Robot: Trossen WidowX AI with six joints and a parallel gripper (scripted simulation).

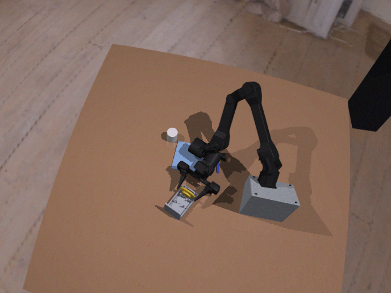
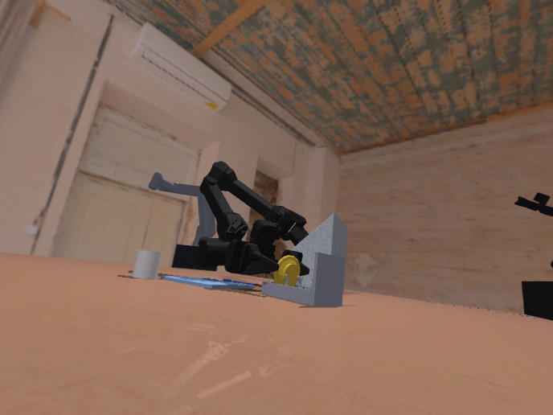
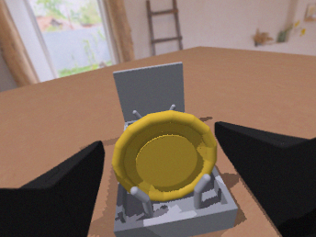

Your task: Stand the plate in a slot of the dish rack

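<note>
Now: the yellow plate 10 mm behind my gripper tip, 10 mm to the right of it and 10 mm below it. From my gripper tip the other things lie so: blue object 130 mm behind, 180 mm to the right, 50 mm below; then white cylinder 70 mm ahead, 270 mm to the right, 30 mm below; then grey dish rack 10 mm ahead, 20 mm to the left, 30 mm below.
</note>
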